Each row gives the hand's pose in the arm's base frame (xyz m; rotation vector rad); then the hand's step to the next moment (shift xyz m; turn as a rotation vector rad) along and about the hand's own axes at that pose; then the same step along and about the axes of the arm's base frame.
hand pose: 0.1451 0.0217 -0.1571 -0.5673 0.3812 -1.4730
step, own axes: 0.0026 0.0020 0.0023 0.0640 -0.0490 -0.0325
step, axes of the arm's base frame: 0.0031 -0.0023 0.0010 -0.0538 -0.0678 0.0080
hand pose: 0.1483 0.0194 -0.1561 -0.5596 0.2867 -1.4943
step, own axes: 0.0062 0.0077 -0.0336 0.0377 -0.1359 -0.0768
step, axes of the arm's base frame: -0.0101 -0.0121 -0.0313 -0.1528 -0.0481 0.0114
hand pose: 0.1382 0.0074 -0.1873 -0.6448 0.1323 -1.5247
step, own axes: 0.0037 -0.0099 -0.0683 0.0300 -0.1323 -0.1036
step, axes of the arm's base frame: -0.0404 -0.0237 -0.0508 -0.1627 -0.0493 -0.0149
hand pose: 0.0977 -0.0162 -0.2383 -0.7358 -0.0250 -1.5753
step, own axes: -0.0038 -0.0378 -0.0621 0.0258 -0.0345 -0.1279
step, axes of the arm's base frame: -0.0611 -0.0172 -0.0357 -0.0854 -0.0724 -0.0754
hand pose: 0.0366 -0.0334 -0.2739 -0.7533 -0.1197 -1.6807
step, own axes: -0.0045 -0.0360 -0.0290 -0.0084 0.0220 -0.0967
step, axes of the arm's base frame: -0.0444 -0.0002 -0.0137 -0.0191 -0.0440 -0.0872
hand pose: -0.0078 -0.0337 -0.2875 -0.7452 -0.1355 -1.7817
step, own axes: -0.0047 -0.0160 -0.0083 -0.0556 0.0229 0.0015
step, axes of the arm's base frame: -0.0171 0.0058 -0.0048 0.0298 0.0384 -0.0354
